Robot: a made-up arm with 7 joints. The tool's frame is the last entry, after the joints. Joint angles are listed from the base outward.
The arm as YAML. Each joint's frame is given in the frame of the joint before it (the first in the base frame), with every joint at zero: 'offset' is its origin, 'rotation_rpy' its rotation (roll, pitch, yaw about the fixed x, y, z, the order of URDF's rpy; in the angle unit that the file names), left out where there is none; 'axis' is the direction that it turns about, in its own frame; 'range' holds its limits. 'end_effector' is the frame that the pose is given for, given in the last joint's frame.
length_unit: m
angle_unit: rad
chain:
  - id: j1
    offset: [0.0, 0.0, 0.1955]
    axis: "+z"
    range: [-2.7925, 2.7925]
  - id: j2
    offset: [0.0, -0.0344, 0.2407]
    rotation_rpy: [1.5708, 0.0, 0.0]
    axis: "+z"
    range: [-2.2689, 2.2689]
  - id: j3
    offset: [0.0, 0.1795, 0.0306]
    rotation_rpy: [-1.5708, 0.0, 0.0]
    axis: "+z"
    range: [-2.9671, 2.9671]
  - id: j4
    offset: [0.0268, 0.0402, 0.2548]
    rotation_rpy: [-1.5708, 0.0, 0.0]
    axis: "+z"
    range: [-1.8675, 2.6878]
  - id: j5
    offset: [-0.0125, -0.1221, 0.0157]
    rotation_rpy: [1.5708, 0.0, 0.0]
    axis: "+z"
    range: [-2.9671, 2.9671]
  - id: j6
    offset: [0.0, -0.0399, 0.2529]
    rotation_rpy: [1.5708, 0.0, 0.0]
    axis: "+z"
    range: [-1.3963, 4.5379]
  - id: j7
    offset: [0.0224, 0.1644, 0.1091]
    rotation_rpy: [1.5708, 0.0, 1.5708]
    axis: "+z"
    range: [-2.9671, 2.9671]
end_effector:
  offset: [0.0, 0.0, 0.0]
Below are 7 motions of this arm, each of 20 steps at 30 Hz.
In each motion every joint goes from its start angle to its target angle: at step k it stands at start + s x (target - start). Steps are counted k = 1, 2, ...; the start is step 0. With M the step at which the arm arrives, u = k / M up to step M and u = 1 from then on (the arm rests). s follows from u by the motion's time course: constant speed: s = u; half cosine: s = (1 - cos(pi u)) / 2; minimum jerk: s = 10 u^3 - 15 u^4 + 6 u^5.
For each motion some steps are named. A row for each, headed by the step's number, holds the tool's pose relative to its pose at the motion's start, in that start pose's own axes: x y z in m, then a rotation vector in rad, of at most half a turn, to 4 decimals.
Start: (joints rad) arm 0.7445 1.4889 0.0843 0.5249 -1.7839 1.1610 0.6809
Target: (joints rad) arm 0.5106 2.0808 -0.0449 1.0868 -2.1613 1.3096 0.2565
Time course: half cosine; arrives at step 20
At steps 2, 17, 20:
2: 0.0058 0.0005 -0.0061 -0.0009 0.0105 -0.0245
17: 0.1208 0.0153 -0.2634 -0.1196 0.3277 -0.9156
20: 0.1215 0.0164 -0.2792 -0.1303 0.3418 -0.9657

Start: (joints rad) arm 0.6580 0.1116 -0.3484 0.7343 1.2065 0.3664 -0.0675
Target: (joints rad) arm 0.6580 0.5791 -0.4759 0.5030 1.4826 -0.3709 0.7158
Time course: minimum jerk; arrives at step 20
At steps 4, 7, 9, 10, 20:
4: 0.0039 -0.0231 -0.0109 0.0274 -0.0168 0.0207
7: 0.0104 -0.0953 -0.0472 0.0995 -0.0778 0.0752
9: 0.0083 -0.1664 -0.0861 0.1497 -0.1475 0.1157
10: 0.0035 -0.2050 -0.1086 0.1680 -0.1882 0.1329
20: -0.0694 -0.4025 -0.2428 0.1455 -0.4031 0.1782

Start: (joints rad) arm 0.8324 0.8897 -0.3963 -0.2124 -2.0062 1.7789 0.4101
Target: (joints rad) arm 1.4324 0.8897 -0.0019 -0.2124 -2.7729 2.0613 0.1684
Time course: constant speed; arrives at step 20
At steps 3, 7, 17, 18, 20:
3: -0.0560 -0.0234 -0.0009 0.0517 -0.0468 -0.0368
7: -0.1286 -0.0593 -0.0096 0.1322 -0.1025 -0.0795
17: -0.2904 -0.1685 -0.0686 0.3799 -0.1974 -0.1451
18: -0.3045 -0.1806 -0.0773 0.4074 -0.2027 -0.1479
20: -0.3311 -0.2053 -0.0962 0.4634 -0.2110 -0.1512

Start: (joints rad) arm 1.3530 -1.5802 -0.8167 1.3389 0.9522 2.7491 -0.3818
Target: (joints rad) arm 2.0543 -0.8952 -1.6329 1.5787 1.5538 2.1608 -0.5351
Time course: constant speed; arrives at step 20
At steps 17, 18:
17: 0.3287 0.1915 0.0288 -0.4079 0.0489 0.5652
18: 0.3356 0.2066 0.0250 -0.4215 0.0371 0.6207

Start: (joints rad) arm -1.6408 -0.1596 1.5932 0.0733 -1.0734 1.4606 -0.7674
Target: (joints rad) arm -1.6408 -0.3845 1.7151 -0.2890 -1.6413 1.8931 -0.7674
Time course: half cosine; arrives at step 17
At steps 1, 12, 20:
1: -0.0011 0.0009 -0.0010 -0.0053 -0.0002 -0.0032
12: -0.0942 0.0392 -0.0967 -0.3961 -0.0500 -0.3873
20: -0.1167 0.0373 -0.1177 -0.4532 -0.0688 -0.5046

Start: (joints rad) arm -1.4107 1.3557 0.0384 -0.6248 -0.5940 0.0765 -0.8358
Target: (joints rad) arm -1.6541 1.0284 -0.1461 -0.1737 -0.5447 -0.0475 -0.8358
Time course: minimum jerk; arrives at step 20
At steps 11, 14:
11: 0.1651 -0.2678 0.1809 0.2416 -0.2509 -0.4186
14: 0.1904 -0.3970 0.2468 0.3167 -0.3738 -0.5882

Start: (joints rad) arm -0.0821 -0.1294 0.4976 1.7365 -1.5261 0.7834 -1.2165
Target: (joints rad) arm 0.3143 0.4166 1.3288 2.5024 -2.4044 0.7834 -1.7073
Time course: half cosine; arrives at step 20
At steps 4, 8, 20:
4: 0.0501 0.0212 -0.0853 -0.1272 -0.0360 -0.1649
8: 0.1950 0.0030 -0.3055 -0.4608 -0.2166 -0.5950
20: 0.5516 -0.4330 -0.5393 -1.1531 -1.2928 -1.5787

